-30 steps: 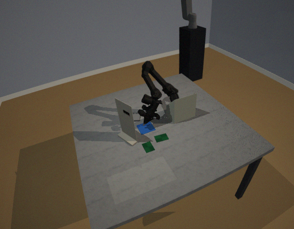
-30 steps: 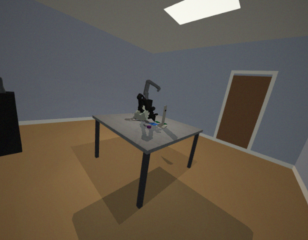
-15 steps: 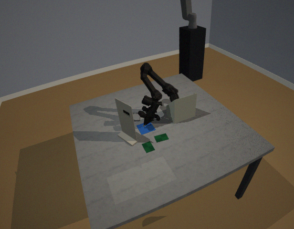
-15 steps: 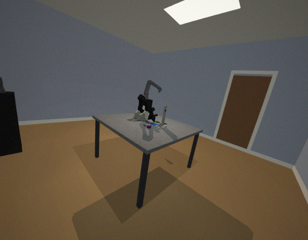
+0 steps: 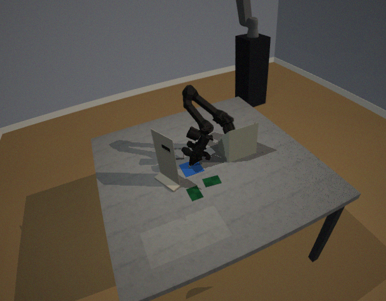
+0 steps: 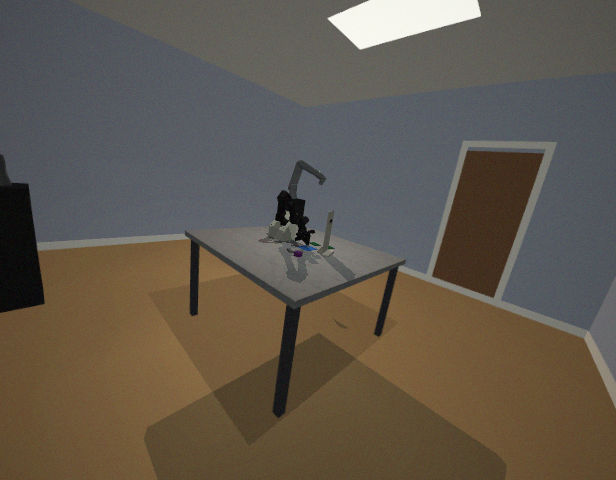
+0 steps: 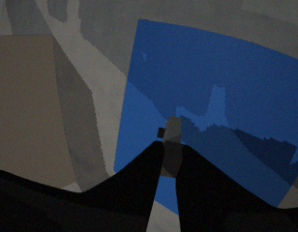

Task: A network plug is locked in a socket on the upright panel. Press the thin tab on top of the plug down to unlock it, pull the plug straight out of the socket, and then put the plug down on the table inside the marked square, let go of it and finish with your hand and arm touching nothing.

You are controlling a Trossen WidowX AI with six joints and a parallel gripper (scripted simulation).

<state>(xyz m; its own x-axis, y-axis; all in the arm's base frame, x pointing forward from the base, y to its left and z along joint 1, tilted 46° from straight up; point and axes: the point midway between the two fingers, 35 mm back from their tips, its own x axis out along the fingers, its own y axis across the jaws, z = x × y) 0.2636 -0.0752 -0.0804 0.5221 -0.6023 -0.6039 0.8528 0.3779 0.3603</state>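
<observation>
My gripper tip is now right at the grey network plug. Also, from my gripper tip: purple object 22 cm to the right, 10 cm ahead, 1 cm below; upright panel 15 cm ahead, 13 cm above, 5 cm to the left; blue marked square 2 cm below, 1 cm behind.
</observation>
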